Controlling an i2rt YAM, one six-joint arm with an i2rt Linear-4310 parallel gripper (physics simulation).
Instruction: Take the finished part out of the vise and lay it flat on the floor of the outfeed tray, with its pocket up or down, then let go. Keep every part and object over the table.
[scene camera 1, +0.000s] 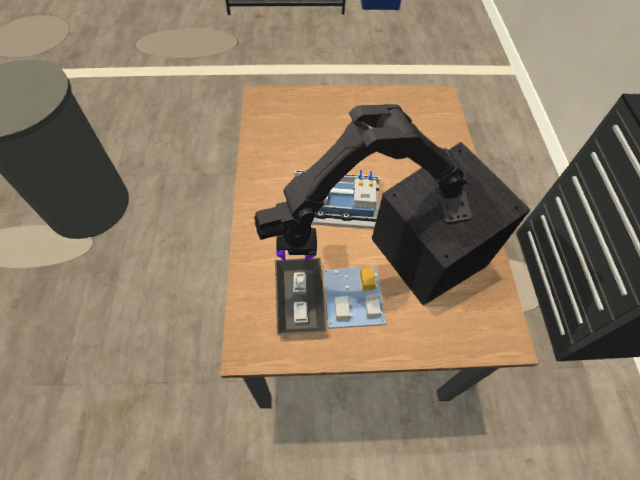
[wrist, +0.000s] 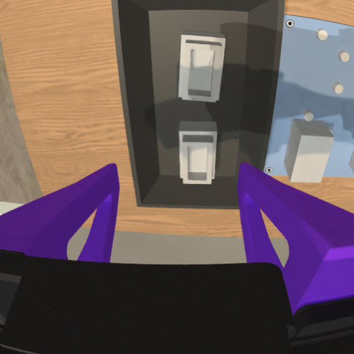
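My gripper is open, with its purple fingers apart and no part between them. It hangs above the far end of the dark outfeed tray. Two light-grey parts lie in the tray, apart from each other and from the walls. One part lies flat with its pocket up, turned very slightly. The other part also lies flat with its pocket up. The blue and grey vise stands behind; the arm hides its left portion.
A light-blue plate beside the tray carries small pegs, grey blocks and an orange block. The large black arm base stands at the right of the wooden table. The tray lies near the table's left edge.
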